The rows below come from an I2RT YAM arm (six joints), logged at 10 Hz.
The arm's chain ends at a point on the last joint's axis. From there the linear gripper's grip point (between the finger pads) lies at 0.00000 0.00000 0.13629 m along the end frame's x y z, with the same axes.
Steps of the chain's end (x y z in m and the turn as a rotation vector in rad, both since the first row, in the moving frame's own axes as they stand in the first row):
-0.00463, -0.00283, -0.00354, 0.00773, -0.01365, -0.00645
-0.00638, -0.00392, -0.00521, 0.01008, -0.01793, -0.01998
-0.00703, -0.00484, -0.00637, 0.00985, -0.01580, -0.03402
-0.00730, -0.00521, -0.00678, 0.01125, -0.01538, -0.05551
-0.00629, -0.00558, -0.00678, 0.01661, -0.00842, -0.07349
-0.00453, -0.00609, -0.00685, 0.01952, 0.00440, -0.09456
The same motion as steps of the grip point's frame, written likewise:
-0.00649, -0.00388, -0.00356, 0.00773, -0.01365, -0.00645
-0.00884, -0.00527, -0.00524, 0.01008, -0.01793, -0.01998
-0.00921, -0.00615, -0.00639, 0.00985, -0.01580, -0.03402
-0.00944, -0.00668, -0.00680, 0.01125, -0.01538, -0.05551
-0.00752, -0.00780, -0.00680, 0.01661, -0.00842, -0.07349
-0.00406, -0.00877, -0.00688, 0.01952, 0.00440, -0.09456

